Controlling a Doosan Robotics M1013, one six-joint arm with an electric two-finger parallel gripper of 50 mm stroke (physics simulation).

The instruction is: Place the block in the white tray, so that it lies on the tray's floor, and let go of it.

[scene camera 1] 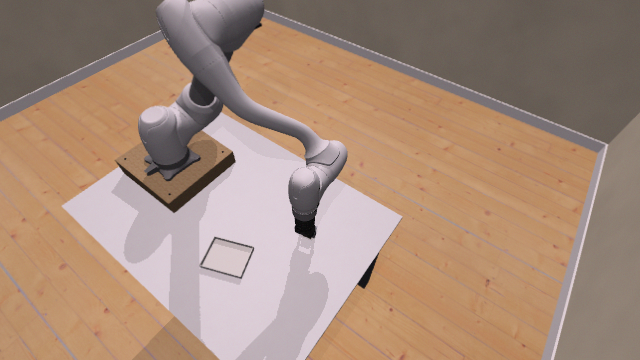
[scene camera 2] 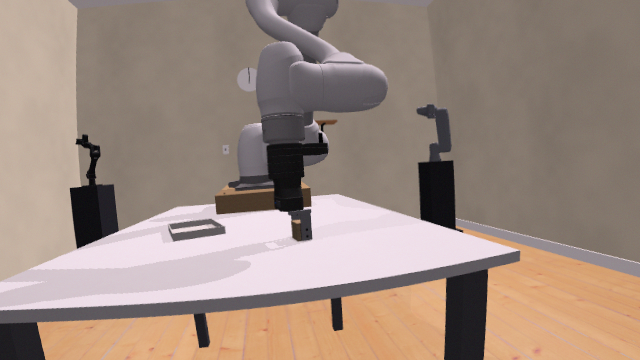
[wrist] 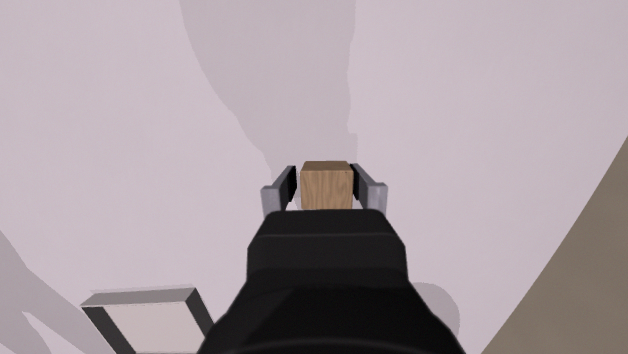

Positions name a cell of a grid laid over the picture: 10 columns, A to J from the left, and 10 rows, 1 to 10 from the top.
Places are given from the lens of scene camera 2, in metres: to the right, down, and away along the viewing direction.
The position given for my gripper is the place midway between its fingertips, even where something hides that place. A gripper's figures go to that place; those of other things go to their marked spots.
my gripper (scene camera 2: E7): -0.04, 0.12, 0.64
white tray (scene camera 2: D7): -0.35, 0.14, 0.80
